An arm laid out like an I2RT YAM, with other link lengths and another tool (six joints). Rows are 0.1 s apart.
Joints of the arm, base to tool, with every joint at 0 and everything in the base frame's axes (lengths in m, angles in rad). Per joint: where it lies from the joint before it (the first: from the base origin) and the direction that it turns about. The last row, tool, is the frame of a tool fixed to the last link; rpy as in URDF.
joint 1: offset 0.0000 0.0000 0.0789 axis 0 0 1
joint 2: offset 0.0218 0.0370 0.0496 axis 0 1 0
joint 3: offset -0.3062 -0.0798 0.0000 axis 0 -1 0
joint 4: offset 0.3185 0.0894 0.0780 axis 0 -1 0
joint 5: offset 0.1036 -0.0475 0.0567 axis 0 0 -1
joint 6: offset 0.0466 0.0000 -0.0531 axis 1 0 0
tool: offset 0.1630 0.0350 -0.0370 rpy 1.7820 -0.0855 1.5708
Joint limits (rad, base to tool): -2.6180..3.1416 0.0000..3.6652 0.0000..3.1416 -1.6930..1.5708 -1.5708..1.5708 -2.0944..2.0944
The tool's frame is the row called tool.
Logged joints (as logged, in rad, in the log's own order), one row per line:
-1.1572, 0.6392, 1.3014, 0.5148, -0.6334, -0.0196
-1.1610, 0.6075, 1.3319, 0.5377, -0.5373, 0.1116
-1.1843, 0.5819, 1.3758, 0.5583, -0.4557, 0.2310
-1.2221, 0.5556, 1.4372, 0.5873, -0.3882, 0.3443
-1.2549, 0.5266, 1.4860, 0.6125, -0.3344, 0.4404
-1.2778, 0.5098, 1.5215, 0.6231, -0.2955, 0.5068
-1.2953, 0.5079, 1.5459, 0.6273, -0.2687, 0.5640
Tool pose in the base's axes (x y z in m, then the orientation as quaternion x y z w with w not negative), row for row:
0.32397, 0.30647, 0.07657, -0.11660, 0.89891, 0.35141, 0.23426
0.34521, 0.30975, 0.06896, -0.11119, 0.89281, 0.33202, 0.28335
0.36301, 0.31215, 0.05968, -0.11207, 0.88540, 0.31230, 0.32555
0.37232, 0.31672, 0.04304, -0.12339, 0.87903, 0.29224, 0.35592
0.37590, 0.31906, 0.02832, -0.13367, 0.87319, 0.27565, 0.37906
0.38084, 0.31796, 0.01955, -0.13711, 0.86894, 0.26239, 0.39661
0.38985, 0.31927, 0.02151, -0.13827, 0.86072, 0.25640, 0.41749
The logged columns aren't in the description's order. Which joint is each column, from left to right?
Columns, left to right: joint 6, joint 3, joint 2, joint 1, joint 5, joint 4.
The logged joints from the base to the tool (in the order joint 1, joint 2, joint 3, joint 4, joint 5, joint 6), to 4 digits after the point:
0.5148, 1.3014, 0.6392, -0.0196, -0.6334, -1.1572
0.5377, 1.3319, 0.6075, 0.1116, -0.5373, -1.1610
0.5583, 1.3758, 0.5819, 0.2310, -0.4557, -1.1843
0.5873, 1.4372, 0.5556, 0.3443, -0.3882, -1.2221
0.6125, 1.4860, 0.5266, 0.4404, -0.3344, -1.2549
0.6231, 1.5215, 0.5098, 0.5068, -0.2955, -1.2778
0.6273, 1.5459, 0.5079, 0.5640, -0.2687, -1.2953

